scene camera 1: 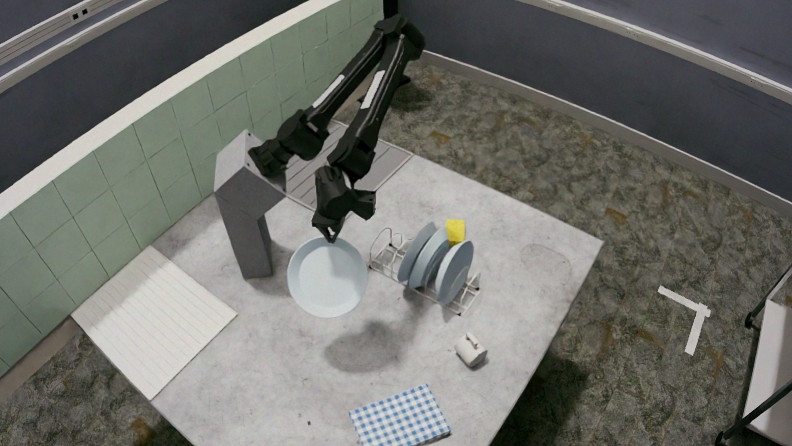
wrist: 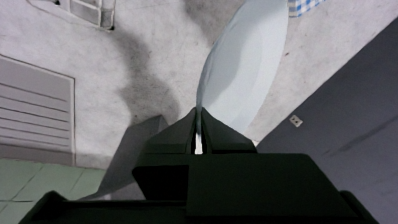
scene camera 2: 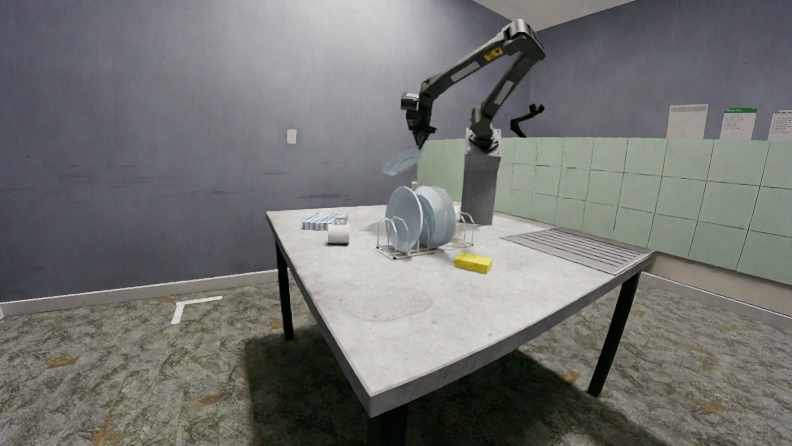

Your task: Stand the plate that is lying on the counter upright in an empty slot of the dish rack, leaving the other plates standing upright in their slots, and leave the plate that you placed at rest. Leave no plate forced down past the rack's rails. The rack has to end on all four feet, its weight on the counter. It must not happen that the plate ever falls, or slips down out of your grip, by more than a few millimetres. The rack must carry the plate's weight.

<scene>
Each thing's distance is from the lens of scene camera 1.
white mug (scene camera 1: pixel 473 354): 142 cm
white ribbed mat (scene camera 1: pixel 151 319): 170 cm
The marked spots on the white ribbed mat and the white mug are 98 cm apart.
</scene>
